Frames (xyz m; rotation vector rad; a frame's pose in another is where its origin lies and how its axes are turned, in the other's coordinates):
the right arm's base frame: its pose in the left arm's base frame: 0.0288 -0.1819 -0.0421 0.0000 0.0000 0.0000
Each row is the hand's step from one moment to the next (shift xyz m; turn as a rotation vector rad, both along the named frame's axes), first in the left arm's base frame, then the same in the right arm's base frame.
Working: the left arm's base frame: its pose in the right arm's base frame: -0.0288 0.1819 0.0421 0.0000 0.0000 0.0000

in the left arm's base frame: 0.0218 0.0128 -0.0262 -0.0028 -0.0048 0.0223
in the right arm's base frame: 0.0218 0.0128 -0.0262 -0.0028 -0.0048 0.0223
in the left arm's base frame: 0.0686 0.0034 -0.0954 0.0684 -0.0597 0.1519
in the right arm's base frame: 0.0686 0.0034 -0.0954 0.0684 -0.0597 0.1519
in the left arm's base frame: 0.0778 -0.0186 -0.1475 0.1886 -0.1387 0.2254
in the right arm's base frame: 0.0778 -0.0186 -0.1475 0.1886 -0.1387 0.2254
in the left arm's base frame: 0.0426 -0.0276 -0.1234 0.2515 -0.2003 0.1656
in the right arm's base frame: 0.0426 -0.0276 -0.1234 0.2515 -0.2003 0.1656
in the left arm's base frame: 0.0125 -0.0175 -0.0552 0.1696 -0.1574 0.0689
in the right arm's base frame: 0.0125 -0.0175 -0.0552 0.1696 -0.1574 0.0689
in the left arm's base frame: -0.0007 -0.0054 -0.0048 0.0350 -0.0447 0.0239
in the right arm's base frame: -0.0007 -0.0054 -0.0048 0.0350 -0.0447 0.0239
